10 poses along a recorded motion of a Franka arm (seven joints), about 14 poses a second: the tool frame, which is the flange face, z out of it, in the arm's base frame.
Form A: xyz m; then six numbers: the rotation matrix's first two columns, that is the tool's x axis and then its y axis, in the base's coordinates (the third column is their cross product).
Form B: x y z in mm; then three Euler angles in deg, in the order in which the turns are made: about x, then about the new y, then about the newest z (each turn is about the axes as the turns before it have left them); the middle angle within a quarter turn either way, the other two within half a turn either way. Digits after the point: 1 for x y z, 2 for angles.
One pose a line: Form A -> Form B
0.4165 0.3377 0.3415 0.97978 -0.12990 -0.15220 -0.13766 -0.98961 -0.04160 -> 416.5 337.7 341.5 -176.42 -8.35 8.00
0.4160 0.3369 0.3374 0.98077 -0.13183 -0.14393 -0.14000 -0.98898 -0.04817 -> 416.0 336.9 337.4 -176.10 -7.82 8.12
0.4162 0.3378 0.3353 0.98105 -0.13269 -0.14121 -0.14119 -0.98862 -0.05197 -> 416.2 337.8 335.3 -175.90 -7.63 8.19
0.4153 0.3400 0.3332 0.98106 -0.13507 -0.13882 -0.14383 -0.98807 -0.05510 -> 415.3 340.0 333.2 -175.72 -7.45 8.34
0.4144 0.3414 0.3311 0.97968 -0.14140 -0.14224 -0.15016 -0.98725 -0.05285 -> 414.4 341.4 331.1 -175.77 -7.64 8.71
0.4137 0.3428 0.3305 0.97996 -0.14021 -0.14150 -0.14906 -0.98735 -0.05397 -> 413.7 342.8 330.5 -175.72 -7.59 8.65
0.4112 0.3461 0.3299 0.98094 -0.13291 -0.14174 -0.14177 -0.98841 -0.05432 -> 411.2 346.1 329.9 -175.75 -7.64 8.22
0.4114 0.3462 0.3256 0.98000 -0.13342 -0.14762 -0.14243 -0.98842 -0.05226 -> 411.4 346.2 325.6 -175.82 -7.99 8.27
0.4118 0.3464 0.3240 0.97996 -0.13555 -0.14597 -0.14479 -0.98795 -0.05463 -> 411.8 346.4 324.0 -175.68 -7.86 8.40
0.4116 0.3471 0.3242 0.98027 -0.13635 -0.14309 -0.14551 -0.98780 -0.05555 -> 411.6 347.1 324.2 -175.64 -7.69 8.44
